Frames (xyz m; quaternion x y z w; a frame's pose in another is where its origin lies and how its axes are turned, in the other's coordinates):
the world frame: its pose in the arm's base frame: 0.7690 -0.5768 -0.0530 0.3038 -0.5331 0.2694 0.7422
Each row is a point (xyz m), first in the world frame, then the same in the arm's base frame.
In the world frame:
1: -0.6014 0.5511 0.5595
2: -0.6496 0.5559 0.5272
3: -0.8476 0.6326 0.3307
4: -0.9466 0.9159 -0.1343
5: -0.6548 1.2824 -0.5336
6: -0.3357 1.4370 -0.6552
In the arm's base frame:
1: -0.1534 -0.6662 -0.3990
2: -0.1504 -0.6428 -0.4522
3: -0.1392 -0.4614 -0.6773
4: -0.0808 0.0643 -0.8403
5: -0.0119 0.6269 -0.6002
6: 0.0439 0.8445 -0.3001

